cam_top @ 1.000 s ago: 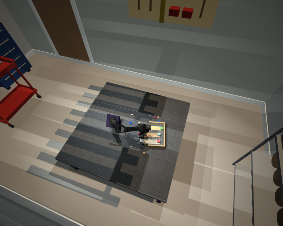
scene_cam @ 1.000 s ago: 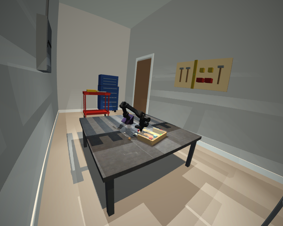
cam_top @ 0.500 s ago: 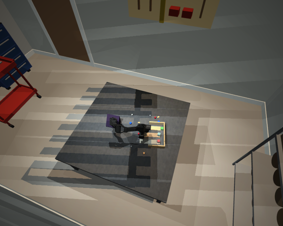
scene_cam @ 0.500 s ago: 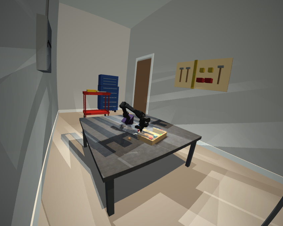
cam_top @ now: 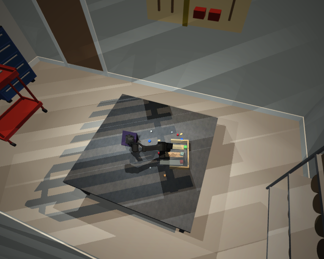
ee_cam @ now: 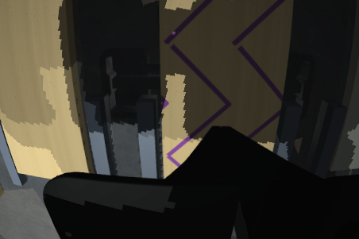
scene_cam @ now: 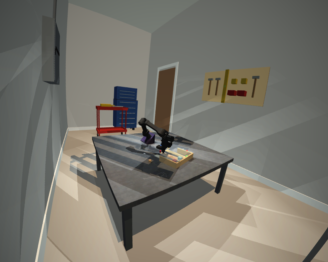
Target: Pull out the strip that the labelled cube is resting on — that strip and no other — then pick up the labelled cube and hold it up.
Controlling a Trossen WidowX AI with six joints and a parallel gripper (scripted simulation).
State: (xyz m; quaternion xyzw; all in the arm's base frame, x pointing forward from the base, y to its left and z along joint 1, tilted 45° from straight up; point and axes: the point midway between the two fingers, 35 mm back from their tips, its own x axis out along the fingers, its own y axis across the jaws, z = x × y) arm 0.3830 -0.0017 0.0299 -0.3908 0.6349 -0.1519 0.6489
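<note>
The labelled cube is 19 cm ahead of my gripper tip, 6 cm to the left of it and 2 cm above it. Round my gripper tip: orange block 22 cm to the right, 11 cm ahead.
</note>
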